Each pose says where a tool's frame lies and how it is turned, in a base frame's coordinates. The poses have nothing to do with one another.
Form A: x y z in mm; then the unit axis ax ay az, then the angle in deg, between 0 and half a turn.
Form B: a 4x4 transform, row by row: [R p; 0 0 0 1], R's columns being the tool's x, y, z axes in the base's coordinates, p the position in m. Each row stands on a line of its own. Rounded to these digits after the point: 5 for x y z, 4 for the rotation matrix.
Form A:
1: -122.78, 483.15, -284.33, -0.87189, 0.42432, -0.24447, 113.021
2: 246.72, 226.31, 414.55, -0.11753, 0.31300, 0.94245, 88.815
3: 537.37, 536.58, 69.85, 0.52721, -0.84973, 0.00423, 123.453
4: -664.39, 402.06, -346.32, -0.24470, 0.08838, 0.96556, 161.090
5: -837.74, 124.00, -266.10, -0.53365, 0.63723, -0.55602, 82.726
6: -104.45, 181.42, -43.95, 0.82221, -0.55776, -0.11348, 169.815
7: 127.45, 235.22, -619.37, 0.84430, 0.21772, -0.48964, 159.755
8: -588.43, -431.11, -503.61, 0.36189, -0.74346, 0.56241, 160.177
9: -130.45, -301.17, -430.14, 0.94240, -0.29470, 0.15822, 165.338
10: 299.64, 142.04, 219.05, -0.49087, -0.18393, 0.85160, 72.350
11: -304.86, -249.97, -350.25, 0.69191, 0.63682, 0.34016, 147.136
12: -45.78, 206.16, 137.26, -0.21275, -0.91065, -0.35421, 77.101
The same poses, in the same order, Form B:
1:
0.6664, -0.2896, 0.6870, -0.12278
-0.7396, -0.1406, 0.6582, 0.48315
-0.0940, -0.9468, -0.3079, -0.28433
0, 0, 0, 1

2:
0.0342, -0.9783, 0.2045, 0.24672
0.9062, 0.1166, 0.4064, 0.22631
-0.4214, 0.1714, 0.8905, 0.41455
0, 0, 0, 1

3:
-0.1201, -0.6985, -0.7055, 0.53737
-0.6914, 0.5688, -0.4454, 0.53658
0.7124, 0.4343, -0.5512, 0.06985
0, 0, 0, 1

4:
-0.8295, -0.3550, -0.4312, -0.66439
0.2708, -0.9308, 0.2454, 0.40206
-0.4884, 0.0868, 0.8683, -0.34632
0, 0, 0, 1

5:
0.3753, 0.2545, 0.8913, -0.83774
-0.8485, 0.4813, 0.2199, 0.12400
-0.3730, -0.8388, 0.3966, -0.26610
0, 0, 0, 1

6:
0.3572, -0.8899, -0.2838, -0.10445
-0.9300, -0.3670, -0.0198, 0.18142
-0.0865, 0.2710, -0.9587, -0.04395
0, 0, 0, 1

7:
0.4434, 0.5257, -0.7259, 0.12745
0.1869, -0.8463, -0.4988, 0.23522
-0.8766, 0.0855, -0.4735, -0.61937
0, 0, 0, 1

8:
-0.6866, -0.7129, 0.1429, -0.58843
-0.3314, 0.1320, -0.9342, -0.43111
0.6471, -0.6888, -0.3269, -0.50361
0, 0, 0, 1

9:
0.7799, -0.5865, 0.2188, -0.13045
-0.5064, -0.7966, -0.3303, -0.30117
0.3680, 0.1468, -0.9182, -0.43014
0, 0, 0, 1

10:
0.4711, -0.7486, -0.4665, 0.29964
0.8744, 0.3268, 0.3586, 0.14204
-0.1160, -0.5769, 0.8085, 0.21905
0, 0, 0, 1

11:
0.0409, 0.6261, 0.7786, -0.30486
0.9953, -0.0938, 0.0231, -0.24997
0.0875, 0.7740, -0.6271, -0.35025
0, 0, 0, 1

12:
0.2584, 0.4958, -0.8291, -0.04578
-0.1948, 0.8674, 0.4579, 0.20616
0.9462, 0.0432, 0.3207, 0.13726
0, 0, 0, 1

